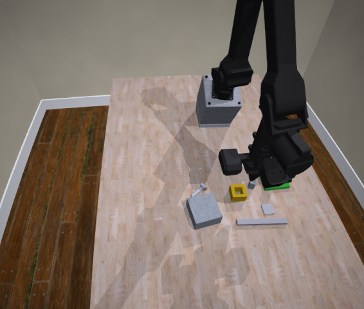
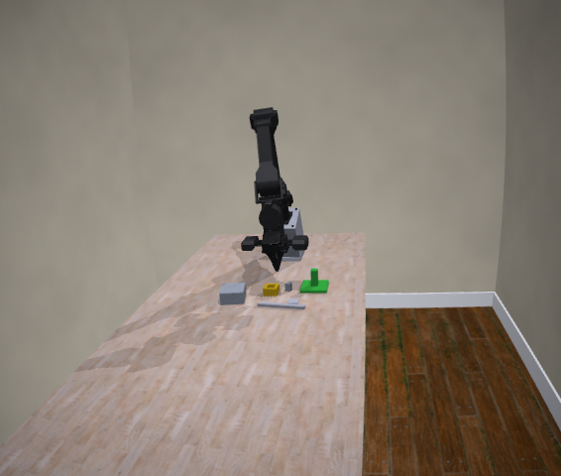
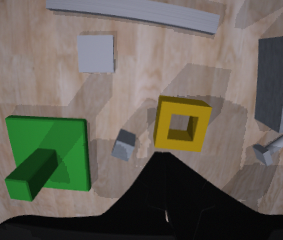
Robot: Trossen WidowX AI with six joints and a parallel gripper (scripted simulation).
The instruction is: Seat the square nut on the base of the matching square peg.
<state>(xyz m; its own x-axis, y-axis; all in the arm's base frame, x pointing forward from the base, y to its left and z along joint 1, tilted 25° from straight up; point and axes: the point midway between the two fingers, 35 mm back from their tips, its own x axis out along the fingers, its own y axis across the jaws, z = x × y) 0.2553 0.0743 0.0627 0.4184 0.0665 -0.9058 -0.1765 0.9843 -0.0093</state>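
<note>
My hand is 9 cm above the grey cube, 3 cm past it and 2 cm to the right of it. The rest, counted from my hand: flat grey square (11 cm below, 6 cm to the left, 4 cm ahead); then bolt (12 cm to the right, 10 cm below); then long grey bar (10 cm below, 8 cm ahead, 4 cm to the left).
</note>
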